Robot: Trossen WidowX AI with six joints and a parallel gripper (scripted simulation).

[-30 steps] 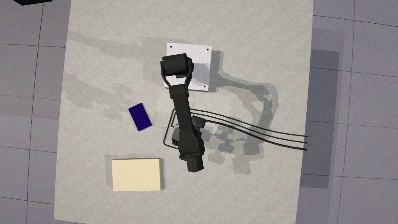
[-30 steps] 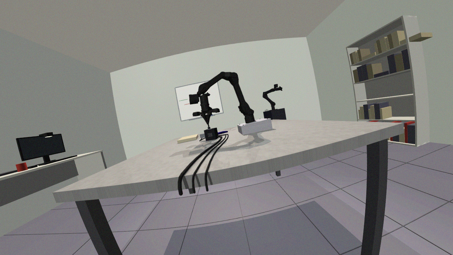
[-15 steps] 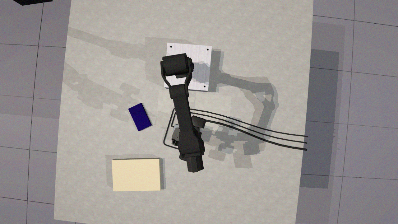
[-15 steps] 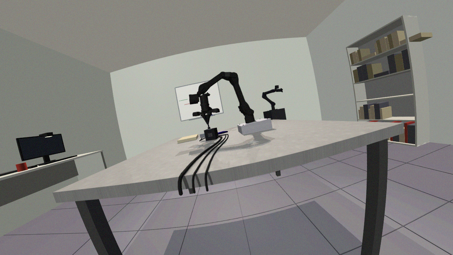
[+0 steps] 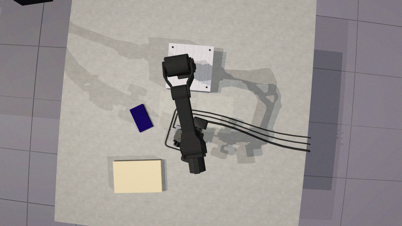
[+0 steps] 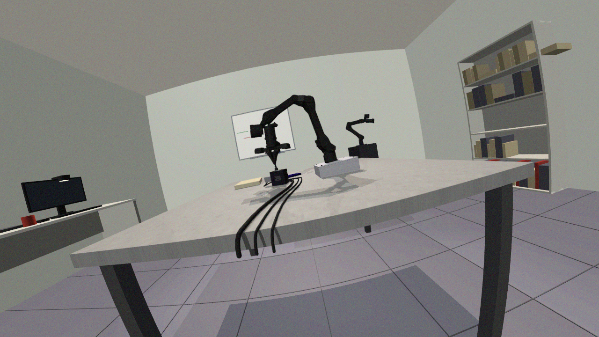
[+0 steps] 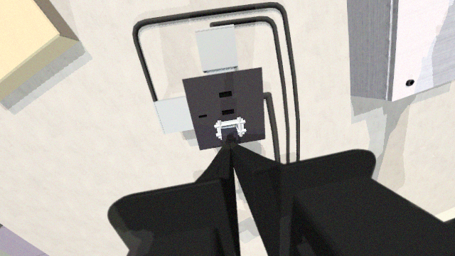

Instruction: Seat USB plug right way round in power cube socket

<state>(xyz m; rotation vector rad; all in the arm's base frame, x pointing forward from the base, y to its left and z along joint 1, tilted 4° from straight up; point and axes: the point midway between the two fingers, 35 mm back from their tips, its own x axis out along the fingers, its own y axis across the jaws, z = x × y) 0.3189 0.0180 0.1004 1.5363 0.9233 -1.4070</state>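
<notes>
The USB plug is 20 mm below my gripper tip. Also, from my gripper tip: USB socket (40 mm below, 10 mm behind); flat blue object (270 mm to the right, 110 mm below, 110 mm behind); pad (310 mm to the right, 180 mm ahead, 100 mm below).
</notes>
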